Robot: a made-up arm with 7 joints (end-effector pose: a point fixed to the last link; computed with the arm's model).
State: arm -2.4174 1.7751 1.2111 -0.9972 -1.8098 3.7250 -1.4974
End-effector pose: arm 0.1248 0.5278 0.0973 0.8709 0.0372 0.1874 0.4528
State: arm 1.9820 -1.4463 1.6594 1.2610 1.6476 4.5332 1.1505
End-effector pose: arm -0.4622 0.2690 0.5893 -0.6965 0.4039 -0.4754 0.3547
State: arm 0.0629 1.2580 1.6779 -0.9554 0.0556 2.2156 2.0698
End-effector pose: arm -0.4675 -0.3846 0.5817 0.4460 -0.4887 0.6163 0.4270
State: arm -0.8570 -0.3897 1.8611 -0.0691 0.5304 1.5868 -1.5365
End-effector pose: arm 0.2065 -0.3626 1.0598 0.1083 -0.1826 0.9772 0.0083
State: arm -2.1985 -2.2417 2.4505 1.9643 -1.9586 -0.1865 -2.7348
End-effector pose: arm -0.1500 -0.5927 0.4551 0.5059 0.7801 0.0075 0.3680
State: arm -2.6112 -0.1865 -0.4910 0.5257 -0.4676 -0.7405 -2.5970
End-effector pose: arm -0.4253 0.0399 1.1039 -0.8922 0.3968 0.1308 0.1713
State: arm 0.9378 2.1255 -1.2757 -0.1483 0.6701 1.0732 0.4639
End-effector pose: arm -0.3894 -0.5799 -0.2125 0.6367 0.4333 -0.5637 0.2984
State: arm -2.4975 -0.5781 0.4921 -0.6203 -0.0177 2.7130 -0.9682
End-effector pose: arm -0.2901 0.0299 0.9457 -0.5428 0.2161 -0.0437 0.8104
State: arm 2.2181 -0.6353 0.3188 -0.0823 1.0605 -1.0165 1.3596
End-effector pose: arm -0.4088 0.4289 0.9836 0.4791 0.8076 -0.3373 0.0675
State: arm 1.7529 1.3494 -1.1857 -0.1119 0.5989 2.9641 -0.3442
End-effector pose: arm 0.2175 -0.6830 0.4478 -0.5140 -0.7931 0.3044 0.1189
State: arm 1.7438 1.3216 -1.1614 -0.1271 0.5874 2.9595 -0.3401
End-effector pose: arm 0.2065 -0.6825 0.4654 -0.5264 -0.7854 0.3073 0.1078
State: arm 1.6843 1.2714 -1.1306 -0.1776 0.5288 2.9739 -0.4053
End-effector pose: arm 0.1490 -0.6876 0.4921 -0.5449 -0.7698 0.3031 0.1363
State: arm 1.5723 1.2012 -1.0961 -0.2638 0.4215 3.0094 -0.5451
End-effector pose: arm 0.0447 -0.6852 0.5241 -0.5678 -0.7475 0.2765 0.2057
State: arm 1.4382 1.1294 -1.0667 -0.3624 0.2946 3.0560 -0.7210
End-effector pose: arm -0.0732 -0.6617 0.5516 -0.5884 -0.7244 0.2165 0.2867
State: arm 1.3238 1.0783 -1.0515 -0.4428 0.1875 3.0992 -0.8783
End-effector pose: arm -0.1658 -0.6266 0.5671 -0.6003 -0.7065 0.1418 0.3469
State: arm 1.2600 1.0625 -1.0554 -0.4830 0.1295 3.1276 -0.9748
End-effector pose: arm -0.2141 -0.6038 0.5687 -0.6018 -0.6974 0.0874 0.3792
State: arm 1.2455 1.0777 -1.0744 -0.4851 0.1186 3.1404 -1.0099
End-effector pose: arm -0.2258 -0.6023 0.5601 -0.5956 -0.6963 0.0651 0.3953
